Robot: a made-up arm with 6 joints. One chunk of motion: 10 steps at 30 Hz.
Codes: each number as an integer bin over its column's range. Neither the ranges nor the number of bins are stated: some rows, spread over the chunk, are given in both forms.
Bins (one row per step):
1: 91 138 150 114 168 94
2: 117 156 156 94 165 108
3: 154 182 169 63 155 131
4: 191 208 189 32 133 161
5: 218 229 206 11 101 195
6: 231 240 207 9 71 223
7: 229 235 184 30 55 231
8: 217 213 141 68 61 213
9: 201 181 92 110 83 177
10: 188 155 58 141 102 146
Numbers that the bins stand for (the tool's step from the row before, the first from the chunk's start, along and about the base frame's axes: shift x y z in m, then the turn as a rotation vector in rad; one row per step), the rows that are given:
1: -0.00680 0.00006 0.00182 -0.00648 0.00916 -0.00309
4: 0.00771 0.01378 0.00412 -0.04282 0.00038 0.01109
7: 0.01323 0.01908 0.00382 -0.04371 -0.01920 0.02592
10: 0.00728 0.00339 -0.00359 0.00548 -0.00740 0.00792
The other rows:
2: -0.00302 0.00359 0.00218 -0.01535 0.00841 -0.00013
3: 0.00235 0.00869 0.00294 -0.02908 0.00590 0.00474
5: 0.01163 0.01790 0.00512 -0.05213 -0.00765 0.01829
6: 0.01352 0.02006 0.00518 -0.05301 -0.01518 0.02422
8: 0.01149 0.01476 0.00129 -0.02687 -0.01769 0.02211
9: 0.00916 0.00849 -0.00159 -0.00825 -0.01217 0.01448

